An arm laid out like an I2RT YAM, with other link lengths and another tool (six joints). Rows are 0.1 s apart.
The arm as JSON. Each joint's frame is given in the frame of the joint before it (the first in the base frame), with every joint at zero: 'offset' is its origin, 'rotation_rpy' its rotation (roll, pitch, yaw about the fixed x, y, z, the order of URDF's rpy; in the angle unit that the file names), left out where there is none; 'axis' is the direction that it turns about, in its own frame. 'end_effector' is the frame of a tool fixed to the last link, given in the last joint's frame.
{
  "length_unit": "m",
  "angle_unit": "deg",
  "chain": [
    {
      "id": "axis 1",
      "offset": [
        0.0,
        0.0,
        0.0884
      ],
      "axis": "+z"
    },
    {
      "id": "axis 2",
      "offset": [
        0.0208,
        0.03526,
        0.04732
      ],
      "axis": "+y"
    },
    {
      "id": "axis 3",
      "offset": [
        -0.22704,
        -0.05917,
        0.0
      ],
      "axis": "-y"
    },
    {
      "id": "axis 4",
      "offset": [
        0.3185,
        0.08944,
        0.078
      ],
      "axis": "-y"
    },
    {
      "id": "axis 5",
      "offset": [
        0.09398,
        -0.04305,
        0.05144
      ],
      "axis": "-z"
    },
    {
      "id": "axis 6",
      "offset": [
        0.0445,
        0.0,
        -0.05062
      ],
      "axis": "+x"
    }
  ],
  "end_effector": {
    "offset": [
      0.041,
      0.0,
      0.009
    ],
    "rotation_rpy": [
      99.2,
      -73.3,
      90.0
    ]
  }
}
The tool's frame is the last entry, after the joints.
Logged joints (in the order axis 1, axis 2, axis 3, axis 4, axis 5, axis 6), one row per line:
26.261, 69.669, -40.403, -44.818, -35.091, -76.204
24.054, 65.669, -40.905, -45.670, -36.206, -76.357
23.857, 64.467, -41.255, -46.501, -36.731, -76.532
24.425, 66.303, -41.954, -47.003, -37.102, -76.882
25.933, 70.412, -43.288, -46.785, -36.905, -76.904
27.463, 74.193, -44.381, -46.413, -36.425, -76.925
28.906, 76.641, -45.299, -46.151, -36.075, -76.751
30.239, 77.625, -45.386, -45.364, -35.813, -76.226
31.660, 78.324, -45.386, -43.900, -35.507, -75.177
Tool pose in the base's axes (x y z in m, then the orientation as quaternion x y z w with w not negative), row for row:
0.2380, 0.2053, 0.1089, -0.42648, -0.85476, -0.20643, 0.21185
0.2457, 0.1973, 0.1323, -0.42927, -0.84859, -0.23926, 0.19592
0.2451, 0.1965, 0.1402, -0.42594, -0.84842, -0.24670, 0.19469
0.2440, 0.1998, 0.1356, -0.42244, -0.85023, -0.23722, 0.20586
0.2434, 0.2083, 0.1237, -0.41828, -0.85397, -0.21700, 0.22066
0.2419, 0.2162, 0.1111, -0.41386, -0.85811, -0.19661, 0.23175
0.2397, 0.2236, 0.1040, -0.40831, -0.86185, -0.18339, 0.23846
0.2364, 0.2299, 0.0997, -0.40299, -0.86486, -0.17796, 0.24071
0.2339, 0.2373, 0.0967, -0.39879, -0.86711, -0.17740, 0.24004
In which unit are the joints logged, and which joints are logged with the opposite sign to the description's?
The joints are logged in degrees. Opposite sign: axis 3.
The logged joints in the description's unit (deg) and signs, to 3 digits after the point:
26.261, 69.669, 40.403, -44.818, -35.091, -76.204
24.054, 65.669, 40.905, -45.670, -36.206, -76.357
23.857, 64.467, 41.255, -46.501, -36.731, -76.532
24.425, 66.303, 41.954, -47.003, -37.102, -76.882
25.933, 70.412, 43.288, -46.785, -36.905, -76.904
27.463, 74.193, 44.381, -46.413, -36.425, -76.925
28.906, 76.641, 45.299, -46.151, -36.075, -76.751
30.239, 77.625, 45.386, -45.364, -35.813, -76.226
31.660, 78.324, 45.386, -43.900, -35.507, -75.177

